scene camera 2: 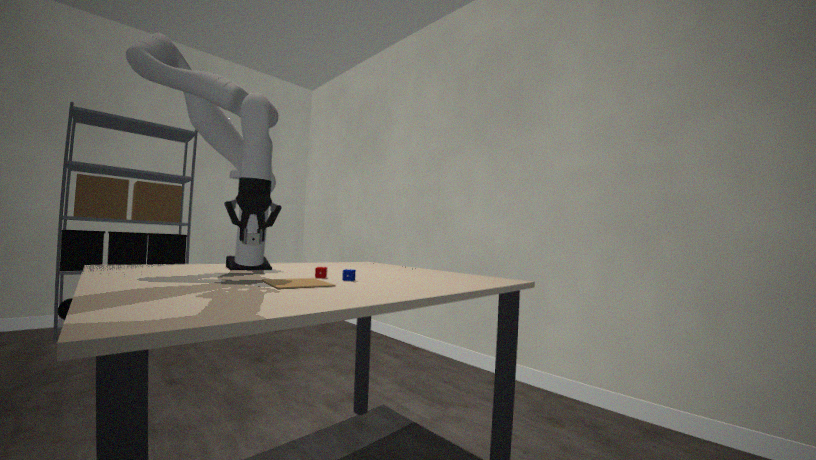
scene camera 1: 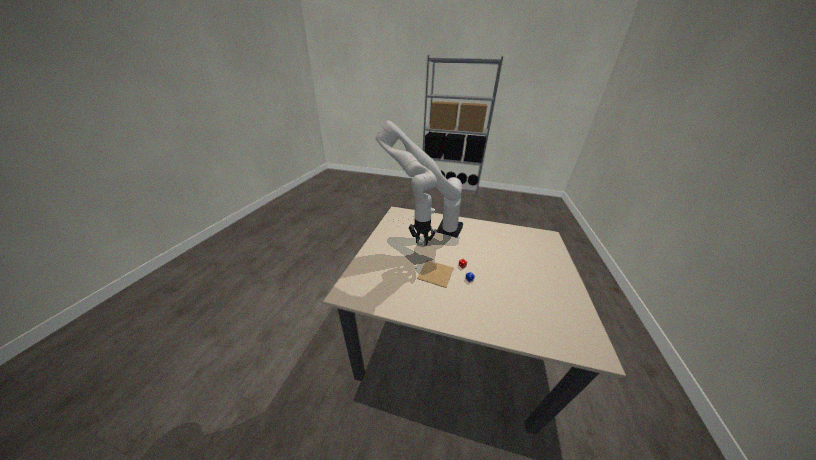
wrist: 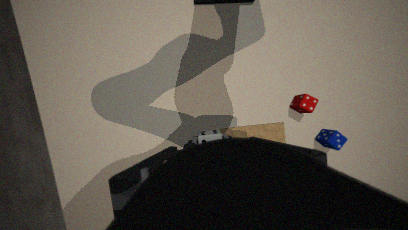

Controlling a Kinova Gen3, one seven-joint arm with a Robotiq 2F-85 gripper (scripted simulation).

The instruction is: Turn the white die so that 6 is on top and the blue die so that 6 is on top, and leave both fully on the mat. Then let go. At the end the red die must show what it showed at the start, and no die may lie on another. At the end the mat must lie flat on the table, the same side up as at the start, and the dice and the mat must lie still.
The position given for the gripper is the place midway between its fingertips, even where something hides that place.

In view: the gripper (scene camera 2: 251, 243) and a tan mat (wrist: 274, 131).
The gripper is seen too in the wrist view (wrist: 209, 141).
